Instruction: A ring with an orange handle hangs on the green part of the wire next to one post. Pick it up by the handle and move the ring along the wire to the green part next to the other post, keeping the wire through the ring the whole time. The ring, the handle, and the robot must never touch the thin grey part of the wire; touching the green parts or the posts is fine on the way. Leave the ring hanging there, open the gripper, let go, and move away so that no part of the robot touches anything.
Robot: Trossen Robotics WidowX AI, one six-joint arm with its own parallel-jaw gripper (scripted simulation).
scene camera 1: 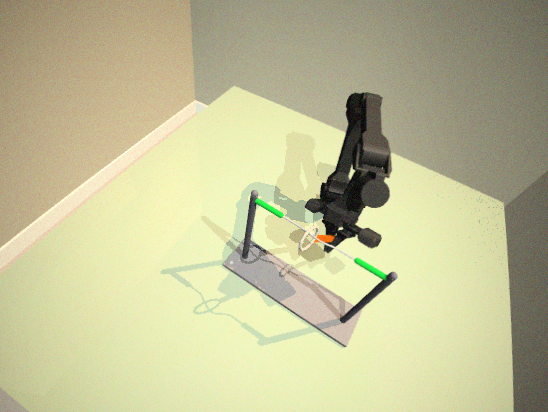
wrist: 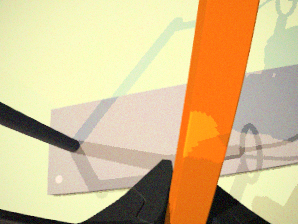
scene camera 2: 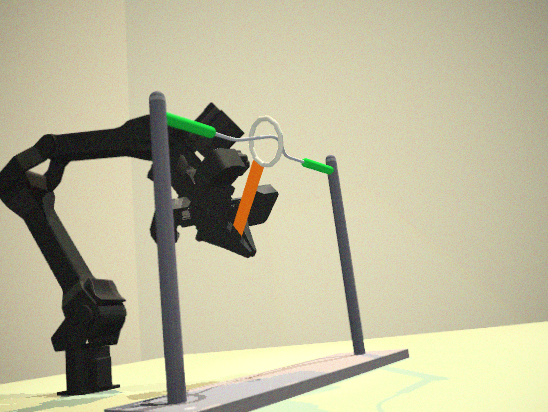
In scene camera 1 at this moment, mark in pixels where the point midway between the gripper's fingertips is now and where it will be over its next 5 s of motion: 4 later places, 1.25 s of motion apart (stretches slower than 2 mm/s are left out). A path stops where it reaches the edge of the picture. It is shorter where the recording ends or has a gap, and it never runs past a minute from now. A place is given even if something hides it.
The gripper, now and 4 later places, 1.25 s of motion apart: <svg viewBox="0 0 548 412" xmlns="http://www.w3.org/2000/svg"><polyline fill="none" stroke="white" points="326,252 307,236 323,266 341,279 344,284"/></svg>
